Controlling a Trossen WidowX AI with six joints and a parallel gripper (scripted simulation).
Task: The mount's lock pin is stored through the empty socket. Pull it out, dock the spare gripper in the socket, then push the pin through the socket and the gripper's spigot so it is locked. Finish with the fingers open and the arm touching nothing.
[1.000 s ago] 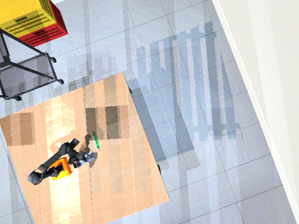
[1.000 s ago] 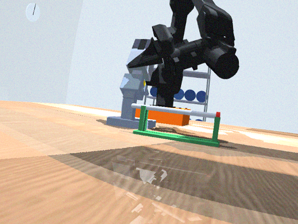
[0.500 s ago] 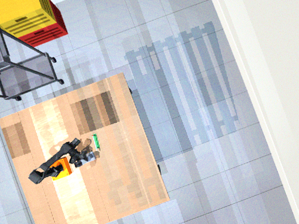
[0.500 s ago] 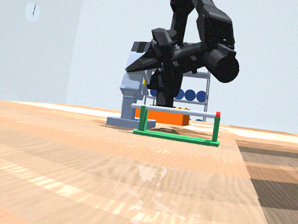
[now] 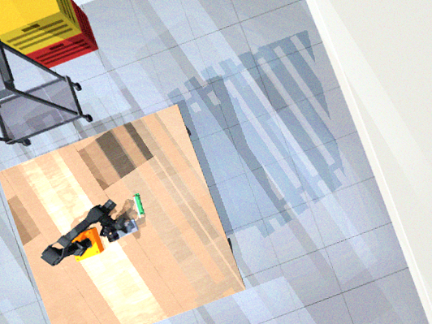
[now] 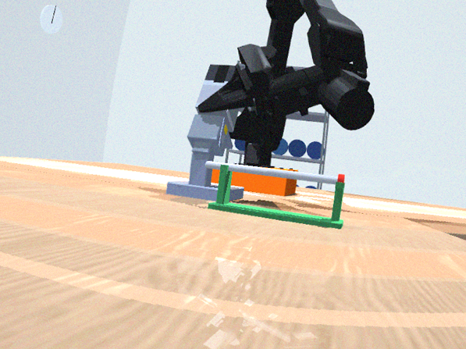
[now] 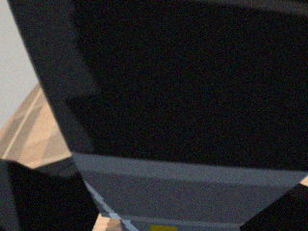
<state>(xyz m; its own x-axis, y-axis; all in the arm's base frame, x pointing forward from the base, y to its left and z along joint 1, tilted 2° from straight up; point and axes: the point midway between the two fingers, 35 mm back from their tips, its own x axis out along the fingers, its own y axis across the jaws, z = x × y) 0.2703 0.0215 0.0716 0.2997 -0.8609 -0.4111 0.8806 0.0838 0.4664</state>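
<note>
The spare gripper lies 3 cm above my gripper tip, 2 cm behind it and 1 cm to the left of it. The rest, counted from my gripper tip: green cradle: 14 cm to the left, 10 cm ahead, 8 cm below; mount: 5 cm below, 2 cm to the left.
</note>
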